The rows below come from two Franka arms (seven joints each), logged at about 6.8 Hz.
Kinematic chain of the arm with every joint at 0, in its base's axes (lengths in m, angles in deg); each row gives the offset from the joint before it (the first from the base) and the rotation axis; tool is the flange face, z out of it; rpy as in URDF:
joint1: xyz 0 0 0.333 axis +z
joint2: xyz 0 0 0 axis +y
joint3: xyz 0 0 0.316 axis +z
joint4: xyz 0.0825 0 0 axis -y
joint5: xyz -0.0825 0 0.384 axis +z
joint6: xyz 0 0 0 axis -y
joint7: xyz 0.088 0 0 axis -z
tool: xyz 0 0 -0.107 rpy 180 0 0
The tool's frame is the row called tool.
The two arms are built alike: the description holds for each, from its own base.
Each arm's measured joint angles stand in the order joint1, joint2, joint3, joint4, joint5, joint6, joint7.
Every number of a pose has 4 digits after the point. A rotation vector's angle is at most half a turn.
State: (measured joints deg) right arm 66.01 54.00 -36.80 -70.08 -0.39 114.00 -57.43; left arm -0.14 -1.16 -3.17 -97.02 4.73 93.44 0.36
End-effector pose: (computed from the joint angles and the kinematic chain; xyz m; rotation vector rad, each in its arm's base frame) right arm 0.5759 0.4786 0.2738 1.7149 2.0035 -0.1802; left arm 0.5495 -0.0237 0.5832 -3.0546 0.1081 0.0613
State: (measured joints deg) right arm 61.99 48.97 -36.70 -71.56 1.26 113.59 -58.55; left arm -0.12 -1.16 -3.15 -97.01 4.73 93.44 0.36
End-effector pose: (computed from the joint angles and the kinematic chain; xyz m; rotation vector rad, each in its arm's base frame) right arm 0.6068 0.4334 0.3201 1.8456 1.9726 -0.1323; left arm 0.5495 -0.0233 0.5833 -3.0547 0.1070 0.0611
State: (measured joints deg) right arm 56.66 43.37 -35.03 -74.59 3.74 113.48 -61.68; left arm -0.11 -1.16 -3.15 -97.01 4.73 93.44 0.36
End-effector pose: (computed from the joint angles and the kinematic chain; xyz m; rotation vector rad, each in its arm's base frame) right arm 0.6323 0.3757 0.3543 1.9786 1.9831 -0.1004; left arm 0.5495 -0.0232 0.5833 -3.0547 0.1067 0.0611
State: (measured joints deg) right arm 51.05 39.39 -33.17 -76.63 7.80 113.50 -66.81; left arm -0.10 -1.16 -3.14 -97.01 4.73 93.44 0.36
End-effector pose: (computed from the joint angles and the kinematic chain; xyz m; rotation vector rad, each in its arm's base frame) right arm 0.6529 0.3217 0.3764 2.0837 2.0315 -0.0534; left arm 0.5495 -0.0230 0.5833 -3.0547 0.1062 0.0611
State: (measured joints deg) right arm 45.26 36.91 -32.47 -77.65 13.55 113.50 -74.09; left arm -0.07 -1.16 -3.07 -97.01 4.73 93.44 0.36
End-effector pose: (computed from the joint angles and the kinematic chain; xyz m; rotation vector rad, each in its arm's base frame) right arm 0.6749 0.2613 0.3936 2.1662 2.0917 0.0222; left arm 0.5496 -0.0220 0.5833 -3.0549 0.1035 0.0612
